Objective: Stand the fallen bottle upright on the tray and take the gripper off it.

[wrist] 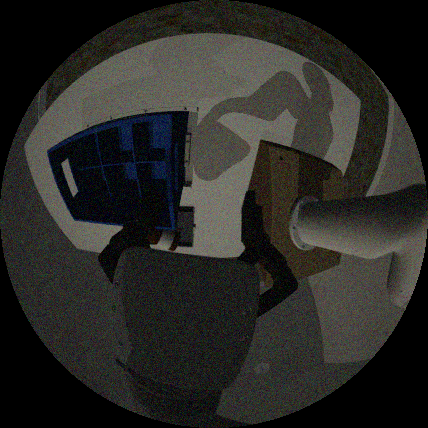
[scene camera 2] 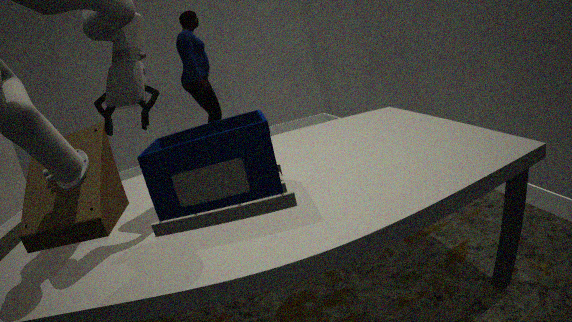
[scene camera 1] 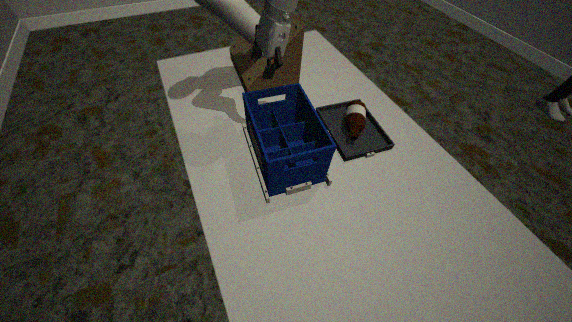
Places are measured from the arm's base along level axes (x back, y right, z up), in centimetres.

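Pixels of known places: gripper, fingertip midpoint: [wrist: 199, 195] [scene camera 2: 126, 132] [scene camera 1: 261, 67]; arm's base, origin of the base link: [wrist: 308, 222] [scene camera 2: 72, 170].
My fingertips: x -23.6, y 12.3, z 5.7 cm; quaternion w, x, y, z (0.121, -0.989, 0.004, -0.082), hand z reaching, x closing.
Ahead of a thing's pixels: the offset from my fingertips to its middle. Level surfaces: height alone.
The brown bottle with a white label {dx -17.6, dy -28.1, dz -18.3 cm} [scene camera 1: 356, 120] [wrist: 164, 240] lies on its side on the dark tray [scene camera 1: 371, 142] [wrist: 186, 225]. In scene camera 1 its neck points toward the near edge of the tray. In the wrist view it is partly hidden behind a finger and the gripper body. In scene camera 2 the bottle and the tray do not show. My gripper [scene camera 1: 270, 70] [scene camera 2: 127, 130] [wrist: 199, 195] is open and empty. It hangs above the table near the wooden base, apart from the bottle, with its fingers pointing down.
A tall blue divided crate {dx -17.5, dy +0.3, dz -13.7 cm} [scene camera 1: 300, 172] [scene camera 2: 262, 160] [wrist: 162, 122] stands beside the tray, between light rails on the white table {dz -22.5 cm} [scene camera 1: 380, 240] [scene camera 2: 380, 170]. The arm's wooden base [scene camera 1: 290, 72] [scene camera 2: 114, 187] [wrist: 317, 262] stands behind the crate. A person [scene camera 2: 192, 55] stands beyond the table.
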